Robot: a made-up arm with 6 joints.
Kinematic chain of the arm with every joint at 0, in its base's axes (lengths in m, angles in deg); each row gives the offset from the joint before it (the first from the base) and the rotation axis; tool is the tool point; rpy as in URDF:
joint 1: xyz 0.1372 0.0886 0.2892 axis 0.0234 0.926 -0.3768
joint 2: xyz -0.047 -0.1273 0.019 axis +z
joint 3: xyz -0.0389 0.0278 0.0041 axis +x
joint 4: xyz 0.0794 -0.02 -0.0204 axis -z
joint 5: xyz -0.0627 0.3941 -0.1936 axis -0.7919 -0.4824 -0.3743
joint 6: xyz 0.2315 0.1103 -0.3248 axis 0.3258 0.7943 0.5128
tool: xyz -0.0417 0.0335 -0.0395 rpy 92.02 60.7 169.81
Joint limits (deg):
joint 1: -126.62..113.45
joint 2: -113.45..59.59
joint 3: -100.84..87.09
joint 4: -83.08..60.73
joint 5: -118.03..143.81
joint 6: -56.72..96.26
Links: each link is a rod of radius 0.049 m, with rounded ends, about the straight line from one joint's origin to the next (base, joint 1, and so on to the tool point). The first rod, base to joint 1, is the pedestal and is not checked.
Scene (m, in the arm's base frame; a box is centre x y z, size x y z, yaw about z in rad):
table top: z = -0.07
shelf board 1: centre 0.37 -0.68 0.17 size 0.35 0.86 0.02 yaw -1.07
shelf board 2: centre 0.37 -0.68 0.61 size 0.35 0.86 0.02 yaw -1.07
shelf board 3: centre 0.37 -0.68 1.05 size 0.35 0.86 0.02 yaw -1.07
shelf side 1: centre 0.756 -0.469 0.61 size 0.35 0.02 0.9 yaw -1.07
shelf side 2: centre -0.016 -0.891 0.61 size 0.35 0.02 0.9 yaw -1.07
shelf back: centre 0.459 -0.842 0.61 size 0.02 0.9 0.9 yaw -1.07
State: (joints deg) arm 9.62 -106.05 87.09 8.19 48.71 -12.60
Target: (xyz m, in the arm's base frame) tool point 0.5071 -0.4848 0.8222
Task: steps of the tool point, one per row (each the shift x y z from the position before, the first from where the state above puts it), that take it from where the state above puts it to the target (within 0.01 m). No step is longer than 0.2 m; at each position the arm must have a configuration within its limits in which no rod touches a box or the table.
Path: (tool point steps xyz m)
1: -0.0216 0.0711 -0.0074
2: -0.0371 0.0665 0.0009
3: -0.0503 0.0614 0.0066
4: 0.0749 -0.0077 0.1133
5: 0.0215 0.0153 0.1502
6: -0.0470 0.0326 0.1587
7: 0.0528 -0.0588 0.0073
8: 0.0376 -0.0673 -0.0011
9: 0.0188 -0.0734 -0.0062

